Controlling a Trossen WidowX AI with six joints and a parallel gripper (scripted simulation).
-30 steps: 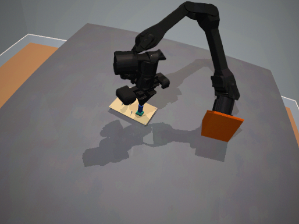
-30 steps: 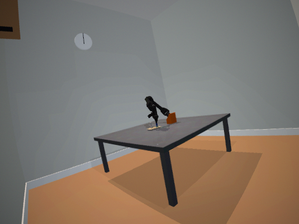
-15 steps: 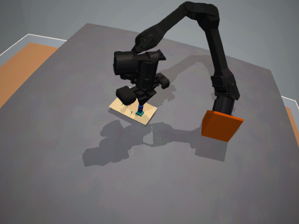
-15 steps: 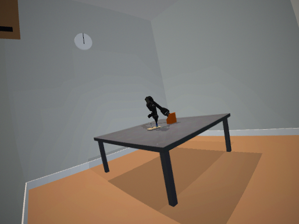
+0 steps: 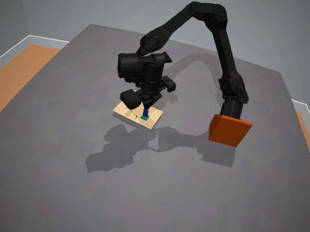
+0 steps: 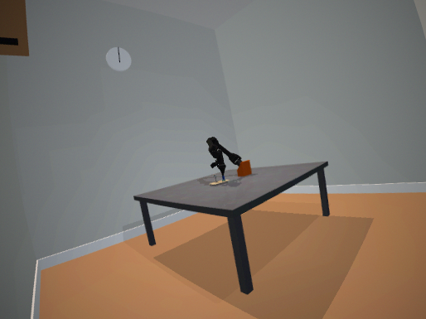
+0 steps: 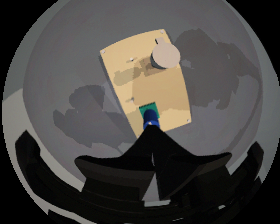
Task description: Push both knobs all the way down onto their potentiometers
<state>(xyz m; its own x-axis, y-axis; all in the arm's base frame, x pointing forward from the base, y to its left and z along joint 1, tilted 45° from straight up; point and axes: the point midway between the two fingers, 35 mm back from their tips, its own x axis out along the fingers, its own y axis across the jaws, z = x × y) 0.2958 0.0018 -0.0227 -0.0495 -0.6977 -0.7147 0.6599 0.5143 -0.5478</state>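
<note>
The blue knob lies 10 mm below my gripper tip. From my gripper tip the other things lie so: grey knob 50 mm ahead, 50 mm to the right, 10 mm above.
</note>
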